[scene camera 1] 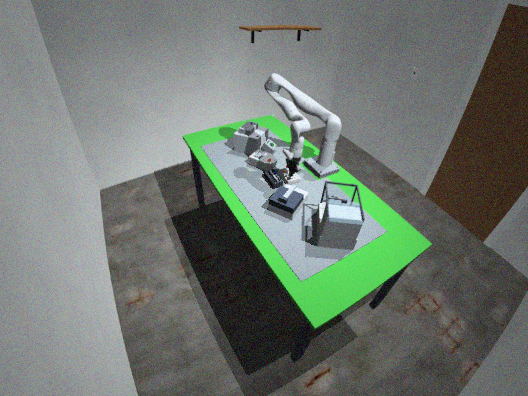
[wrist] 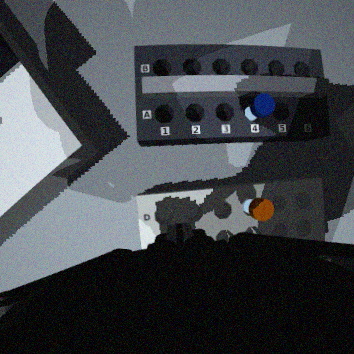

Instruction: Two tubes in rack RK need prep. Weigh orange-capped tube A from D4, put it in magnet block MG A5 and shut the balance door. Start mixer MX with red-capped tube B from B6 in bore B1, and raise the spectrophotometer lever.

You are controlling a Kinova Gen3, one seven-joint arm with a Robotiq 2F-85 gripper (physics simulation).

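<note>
In the wrist view the white rack RK (wrist: 151, 201) shows only its row D, mostly in shadow. The orange-capped tube A (wrist: 261, 209) stands upright in D4. My gripper (wrist: 180, 239) (scene camera 1: 293, 171) is shut with nothing between its fingers, low over the rack's left part and left of the orange tube. The rest of the rack, with B6 and the red-capped tube, is hidden under my hand. Beyond the rack lies the dark magnet block MG (wrist: 210, 112) (scene camera 1: 273, 177), with a blue-capped tube (wrist: 263, 105) in A4 and A5 beside it empty.
The balance (scene camera 1: 341, 217) with its glass frame stands at the near end of the grey mat (scene camera 1: 238, 162). A dark box with a white top (scene camera 1: 287, 198) (wrist: 28, 140) lies between it and the rack. A small device with a red mark (scene camera 1: 267, 159) and larger grey units (scene camera 1: 249, 138) stand farther back.
</note>
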